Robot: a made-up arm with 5 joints.
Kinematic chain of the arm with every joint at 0, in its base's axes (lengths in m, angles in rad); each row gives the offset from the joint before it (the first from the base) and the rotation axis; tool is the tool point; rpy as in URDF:
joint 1: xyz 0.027 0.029 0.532 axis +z
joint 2: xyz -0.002 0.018 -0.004 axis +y
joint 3: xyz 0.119 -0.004 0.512 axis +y
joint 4: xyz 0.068 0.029 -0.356 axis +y
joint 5: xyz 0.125 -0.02 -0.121 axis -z
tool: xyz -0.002 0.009 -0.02 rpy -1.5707 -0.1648 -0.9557
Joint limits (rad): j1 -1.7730..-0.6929 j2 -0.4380..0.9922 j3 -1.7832..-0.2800 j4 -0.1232..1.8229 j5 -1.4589..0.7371
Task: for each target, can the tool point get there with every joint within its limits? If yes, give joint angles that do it. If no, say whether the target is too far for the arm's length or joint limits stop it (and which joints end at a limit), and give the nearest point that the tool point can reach.
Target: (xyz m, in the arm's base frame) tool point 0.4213 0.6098 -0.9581
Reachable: no: too far | nearest point 0.2895 -0.1487 0.1832 | short by 1.377 m
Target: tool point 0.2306 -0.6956 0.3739
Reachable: yes | joints -1.3397 0.7512 -1.2452 0.7262 0.1803
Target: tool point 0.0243 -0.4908 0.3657
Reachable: yes | joints -1.6372 0.6757 -1.0167 1.4846 0.5110
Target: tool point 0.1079 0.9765 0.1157
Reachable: no: joint limits stop it (at a limit: joint 1, joint 2, joint 3, joint 5) | nearest point 0.1457 -0.0292 0.3350 | short by 1.030 m
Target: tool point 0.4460 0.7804 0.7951
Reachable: no: joint limits stop it (at a limit: joint 1, joint 2, joint 3, joint 4) | nearest point 0.1266 -0.0123 0.6462 | short by 0.868 m
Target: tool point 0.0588 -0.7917 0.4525
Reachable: yes | joints -1.5713 0.7257 -1.4316 0.8050 0.2966
